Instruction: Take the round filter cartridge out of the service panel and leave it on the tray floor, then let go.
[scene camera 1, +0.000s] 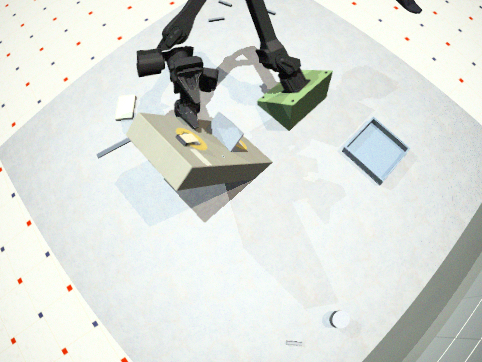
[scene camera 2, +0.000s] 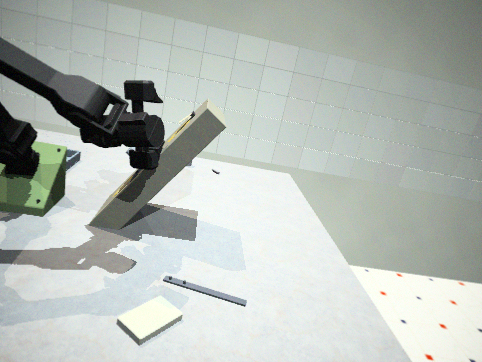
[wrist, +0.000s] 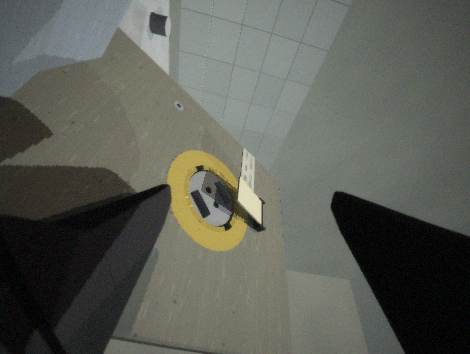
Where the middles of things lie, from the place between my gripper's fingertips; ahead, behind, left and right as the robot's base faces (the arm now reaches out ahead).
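Scene:
The cream latch tab (wrist: 246, 197) is 10 mm above my hand, 60 mm ahead of it and 30 mm to the left of it. Counting from my hand again, I find the round filter cartridge (wrist: 209, 196) 30 mm below, 20 mm to the left and 60 mm ahead. The white pad (scene camera 2: 144, 322) is 30 mm ahead of my hand, though it is also 360 mm to the right of it and 260 mm below it. Going by their middles, of the things named here the white pad is the farthest from my hand.

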